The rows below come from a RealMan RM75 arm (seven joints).
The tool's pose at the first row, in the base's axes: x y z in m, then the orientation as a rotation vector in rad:
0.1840 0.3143 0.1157 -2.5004 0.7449 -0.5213
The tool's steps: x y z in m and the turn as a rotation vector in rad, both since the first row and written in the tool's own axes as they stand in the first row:
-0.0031 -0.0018 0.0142 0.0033 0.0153 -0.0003
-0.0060 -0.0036 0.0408 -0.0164 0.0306 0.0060
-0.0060 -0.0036 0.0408 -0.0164 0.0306 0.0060
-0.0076 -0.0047 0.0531 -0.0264 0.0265 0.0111
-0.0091 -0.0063 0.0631 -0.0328 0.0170 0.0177
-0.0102 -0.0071 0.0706 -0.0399 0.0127 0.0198
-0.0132 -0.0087 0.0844 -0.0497 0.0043 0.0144
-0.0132 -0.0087 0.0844 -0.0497 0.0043 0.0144
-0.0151 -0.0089 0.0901 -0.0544 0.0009 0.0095
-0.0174 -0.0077 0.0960 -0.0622 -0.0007 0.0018
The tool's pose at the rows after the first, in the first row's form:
0.1891 0.3222 0.1044 -2.4962 0.7489 -0.5419
0.2002 0.3340 0.0831 -2.5097 0.7710 -0.5546
0.2002 0.3340 0.0831 -2.5097 0.7710 -0.5546
0.2053 0.3398 0.0733 -2.5167 0.7801 -0.5450
0.2096 0.3452 0.0657 -2.5202 0.7874 -0.5288
0.2126 0.3489 0.0598 -2.5260 0.7915 -0.5206
0.2175 0.3564 0.0488 -2.5385 0.7860 -0.5091
0.2175 0.3564 0.0488 -2.5385 0.7860 -0.5091
0.2188 0.3596 0.0439 -2.5455 0.7808 -0.5052
0.2193 0.3620 0.0379 -2.5568 0.7742 -0.5039

